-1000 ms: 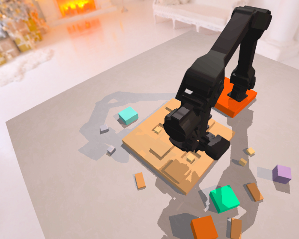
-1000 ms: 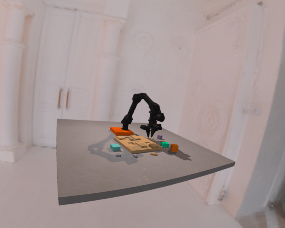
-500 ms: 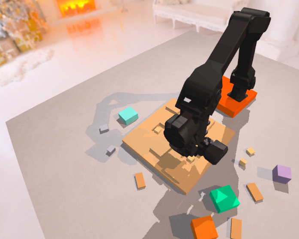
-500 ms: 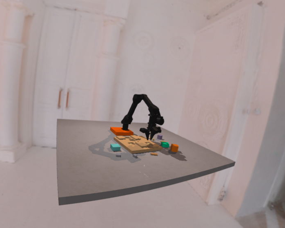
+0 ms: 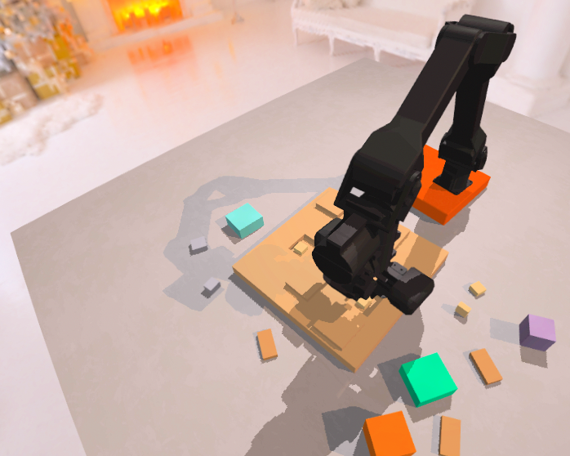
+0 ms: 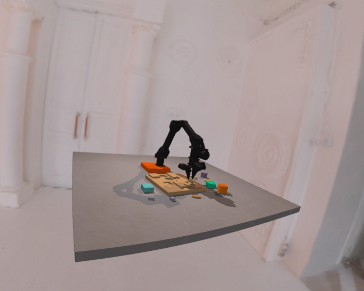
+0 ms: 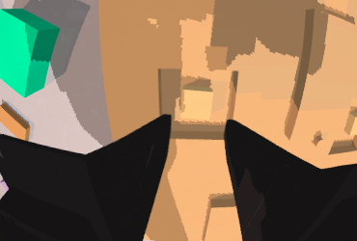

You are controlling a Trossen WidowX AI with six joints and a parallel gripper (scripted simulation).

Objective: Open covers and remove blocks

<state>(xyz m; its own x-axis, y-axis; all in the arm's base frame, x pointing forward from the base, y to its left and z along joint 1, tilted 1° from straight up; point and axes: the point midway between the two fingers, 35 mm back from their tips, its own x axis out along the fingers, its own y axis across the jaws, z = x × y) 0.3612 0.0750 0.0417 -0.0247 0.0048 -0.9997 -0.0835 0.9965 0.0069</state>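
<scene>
The cyan block lies 5 cm ahead of my gripper tip, 31 cm to the right of it and 3 cm below it. The rest, counted from my gripper tip: orange block 13 cm ahead, 18 cm to the left, 2 cm below; then purple cube 17 cm behind, 23 cm to the left, 3 cm below; then green block 2 cm ahead, 16 cm to the left, 3 cm below.
</scene>
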